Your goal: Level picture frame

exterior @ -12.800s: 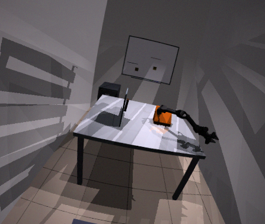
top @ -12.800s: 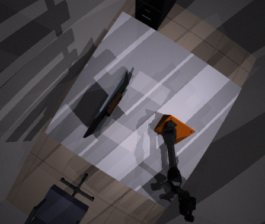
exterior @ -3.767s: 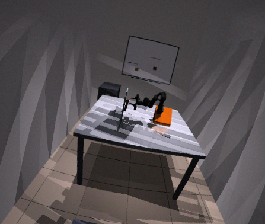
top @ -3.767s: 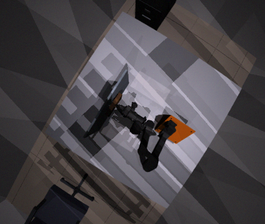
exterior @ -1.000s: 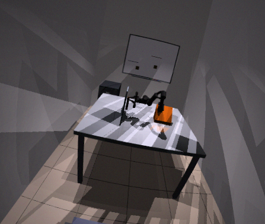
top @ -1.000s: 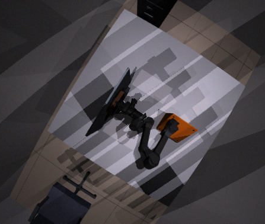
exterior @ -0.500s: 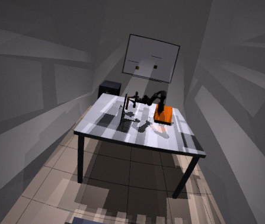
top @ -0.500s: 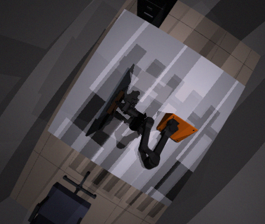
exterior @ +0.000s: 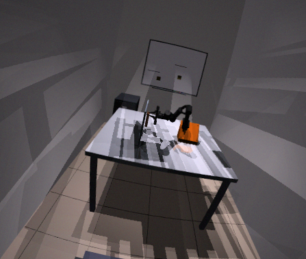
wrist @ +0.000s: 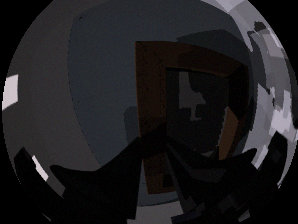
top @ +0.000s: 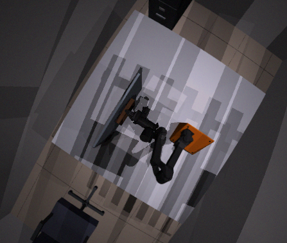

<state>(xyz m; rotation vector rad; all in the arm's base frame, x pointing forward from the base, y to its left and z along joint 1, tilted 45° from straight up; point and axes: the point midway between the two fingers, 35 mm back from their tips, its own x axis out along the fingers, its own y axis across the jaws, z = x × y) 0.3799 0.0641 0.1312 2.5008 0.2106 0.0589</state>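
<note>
My gripper tip is now 10 mm to the right of the brown picture frame and 50 mm above it. Also, from my gripper tip: thin grey wall panel (20 mm ahead, 30 mm to the left, 70 mm below).
</note>
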